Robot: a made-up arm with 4 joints. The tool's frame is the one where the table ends.
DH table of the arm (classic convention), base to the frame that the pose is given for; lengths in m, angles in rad. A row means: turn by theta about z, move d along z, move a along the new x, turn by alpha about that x. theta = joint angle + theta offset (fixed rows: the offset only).
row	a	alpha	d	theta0
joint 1	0.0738	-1.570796	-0.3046	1.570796
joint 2	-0.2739	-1.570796	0.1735	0
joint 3	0.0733	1.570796	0.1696	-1.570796
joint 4	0.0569	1.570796	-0.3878	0
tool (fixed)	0	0	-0.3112	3.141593
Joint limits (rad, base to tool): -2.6..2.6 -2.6..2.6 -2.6..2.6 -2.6..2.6
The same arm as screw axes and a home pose.
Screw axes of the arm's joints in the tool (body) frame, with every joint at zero. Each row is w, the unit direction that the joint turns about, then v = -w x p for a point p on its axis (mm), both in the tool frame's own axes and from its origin. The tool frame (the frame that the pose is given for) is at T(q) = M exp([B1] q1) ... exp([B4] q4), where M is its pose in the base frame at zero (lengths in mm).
B1: w -0.000001 0.000001 1 v -187.7 -303.7 0
B2: w -1 0 -0.000001 v 0 -480.8 -113.9
B3: w 0.000001 -0.000001 -1 v 387.8 130.2 0
B4: w 0 -1 0.000001 v 311.2 0 -56.9
M =
1 0 0.000001 -303.7
0 1 -0.000001 187.7
-0.000001 0.000001 1 -785.4
0 0 0 1
Joint limits (deg, base to tool): -148.97..148.97 -148.97..148.97 -148.97..148.97 -148.97..148.97

